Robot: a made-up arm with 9 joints. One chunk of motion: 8 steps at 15 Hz.
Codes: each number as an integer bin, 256 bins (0 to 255) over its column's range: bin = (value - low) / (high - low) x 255, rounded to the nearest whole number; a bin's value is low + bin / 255 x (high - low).
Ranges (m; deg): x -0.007..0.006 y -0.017..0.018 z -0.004..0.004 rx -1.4..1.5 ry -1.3..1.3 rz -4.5..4
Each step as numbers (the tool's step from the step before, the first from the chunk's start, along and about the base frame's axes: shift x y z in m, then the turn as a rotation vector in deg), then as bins.
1 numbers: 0.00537 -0.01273 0.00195 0.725 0.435 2.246
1 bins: 243 31 190 187 170 202
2 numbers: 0.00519 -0.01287 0.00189 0.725 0.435 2.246
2 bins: 239 30 188 187 170 202
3 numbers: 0.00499 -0.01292 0.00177 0.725 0.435 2.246
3 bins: 235 30 184 187 170 202
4 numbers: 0.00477 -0.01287 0.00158 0.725 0.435 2.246
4 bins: 231 30 178 187 170 202
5 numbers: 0.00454 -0.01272 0.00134 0.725 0.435 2.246
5 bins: 226 31 170 187 170 202
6 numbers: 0.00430 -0.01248 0.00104 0.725 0.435 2.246
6 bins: 222 33 161 187 170 202
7 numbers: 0.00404 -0.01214 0.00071 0.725 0.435 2.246
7 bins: 217 35 150 187 170 202
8 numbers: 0.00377 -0.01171 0.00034 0.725 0.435 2.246
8 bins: 211 39 138 187 170 202
